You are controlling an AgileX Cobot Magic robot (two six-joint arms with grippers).
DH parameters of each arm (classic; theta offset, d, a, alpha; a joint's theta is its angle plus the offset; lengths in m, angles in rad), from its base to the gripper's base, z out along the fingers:
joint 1: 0 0.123 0 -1.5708
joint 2: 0.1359 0 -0.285 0
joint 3: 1.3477 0 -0.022 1.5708
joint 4: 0 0.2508 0 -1.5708
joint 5: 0 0 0.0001 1.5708
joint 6: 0 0.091 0 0
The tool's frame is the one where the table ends.
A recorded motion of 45 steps. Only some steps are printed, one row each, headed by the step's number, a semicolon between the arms.
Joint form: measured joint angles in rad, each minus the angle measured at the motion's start. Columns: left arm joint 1, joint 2, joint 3, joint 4, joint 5, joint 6; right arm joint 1, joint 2, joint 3, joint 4, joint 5, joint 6.
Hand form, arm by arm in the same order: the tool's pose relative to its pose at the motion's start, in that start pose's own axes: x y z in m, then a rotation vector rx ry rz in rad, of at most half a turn. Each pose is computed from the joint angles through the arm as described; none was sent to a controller.
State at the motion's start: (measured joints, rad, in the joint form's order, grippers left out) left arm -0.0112 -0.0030 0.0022 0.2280 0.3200 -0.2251; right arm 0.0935 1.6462 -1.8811 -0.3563 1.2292 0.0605
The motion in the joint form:
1: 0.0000 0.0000 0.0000 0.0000 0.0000 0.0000; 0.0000 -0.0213 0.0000 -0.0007 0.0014 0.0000
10: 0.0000 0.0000 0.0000 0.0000 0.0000 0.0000; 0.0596 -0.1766 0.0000 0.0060 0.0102 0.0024
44: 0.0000 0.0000 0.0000 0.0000 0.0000 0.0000; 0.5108 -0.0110 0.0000 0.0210 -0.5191 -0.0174
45: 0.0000 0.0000 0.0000 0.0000 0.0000 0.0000; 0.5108 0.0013 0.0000 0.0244 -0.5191 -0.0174
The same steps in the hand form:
1: 0.0000 0.0000 0.0000 0.0000 0.0000 0.0000; 0.0009 -0.0033 -0.0093 0.0020 -0.0187 0.0068
10: 0.0000 0.0000 0.0000 0.0000 0.0000 0.0000; 0.0120 -0.0092 -0.0814 -0.0356 -0.1725 0.0214
44: 0.0000 0.0000 0.0000 0.0000 0.0000 0.0000; -0.0259 0.1691 -0.1000 -0.4506 -0.6605 -0.2893
45: 0.0000 0.0000 0.0000 0.0000 0.0000 0.0000; -0.0260 0.1731 -0.0952 -0.4531 -0.6484 -0.2934

